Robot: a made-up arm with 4 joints.
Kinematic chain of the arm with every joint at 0, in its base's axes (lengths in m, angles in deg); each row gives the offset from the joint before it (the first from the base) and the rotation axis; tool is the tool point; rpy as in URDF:
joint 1: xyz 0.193 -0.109 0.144 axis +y
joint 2: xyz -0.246 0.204 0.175 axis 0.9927 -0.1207 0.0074
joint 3: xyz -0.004 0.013 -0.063 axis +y
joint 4: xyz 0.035 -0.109 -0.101 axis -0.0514 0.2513 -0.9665
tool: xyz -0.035 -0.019 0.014 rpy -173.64 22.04 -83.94
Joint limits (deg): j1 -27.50..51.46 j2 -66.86..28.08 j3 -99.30..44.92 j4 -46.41..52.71
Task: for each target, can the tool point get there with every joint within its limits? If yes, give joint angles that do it. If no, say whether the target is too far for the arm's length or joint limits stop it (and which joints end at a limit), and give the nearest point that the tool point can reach.
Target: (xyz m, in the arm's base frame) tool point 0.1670 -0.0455 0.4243
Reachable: yes | joints 30.54 -57.80 -74.63 -17.20
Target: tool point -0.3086 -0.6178 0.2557
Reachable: no: too far | nearest point -0.1529 -0.1065 0.2210 | short by 0.536 m
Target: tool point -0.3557 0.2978 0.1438
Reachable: no: too far | nearest point -0.1038 0.0796 0.1439 | short by 0.333 m
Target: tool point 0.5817 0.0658 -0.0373
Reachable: no: joint limits stop it (at a limit: joint 1, joint 2, joint 4) | nearest point 0.3099 -0.0083 0.4324 | short by 0.548 m
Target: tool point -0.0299 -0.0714 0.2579
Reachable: yes | joints -5.28 -39.01 -35.51 15.94
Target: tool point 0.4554 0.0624 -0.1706
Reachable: no: joint limits stop it (at a limit: joint 1, joint 2, joint 4) | nearest point 0.0333 0.0413 0.0484 | short by 0.476 m
